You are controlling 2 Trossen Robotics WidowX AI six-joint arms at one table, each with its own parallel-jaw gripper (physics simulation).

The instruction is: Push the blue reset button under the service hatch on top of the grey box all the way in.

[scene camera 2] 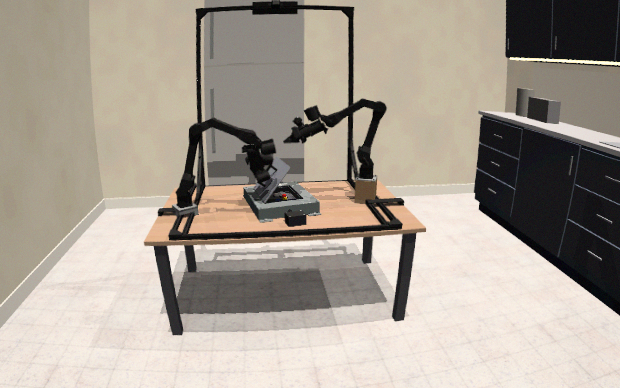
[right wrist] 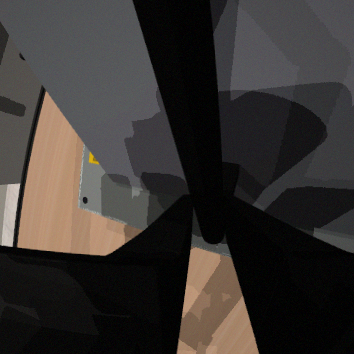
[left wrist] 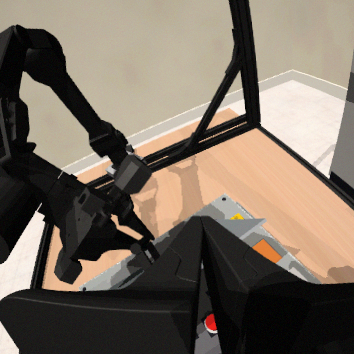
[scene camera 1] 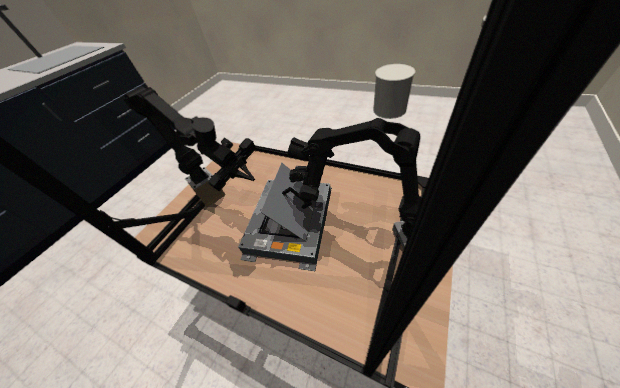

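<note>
The grey box (scene camera 1: 252, 240) (scene camera 2: 275, 211) (right wrist: 92, 185) lies on the table. Its service hatch (scene camera 1: 280, 202) (scene camera 2: 283, 172) (right wrist: 100, 75) is tilted steeply up, with the opening uncovered beneath it. The reset button shows red inside the opening in scene camera 2 (scene camera 2: 284, 196) and between the finger edges in the left wrist view (left wrist: 212, 323); its depth cannot be told. My right gripper (scene camera 1: 306, 201) (left wrist: 149, 242) (right wrist: 206, 203) is shut on the black hatch handle (right wrist: 175, 85). My left gripper (scene camera 1: 252, 178) (scene camera 2: 286, 141) (left wrist: 199, 223) is shut and empty, raised above and apart from the box.
A small black block (scene camera 2: 296, 218) sits at the table edge in front of the box. Black rails run along the table (scene camera 1: 320, 325) edges, and upright posts (scene camera 2: 351, 75) rise at the corners. The right arm reaches over the side of the box.
</note>
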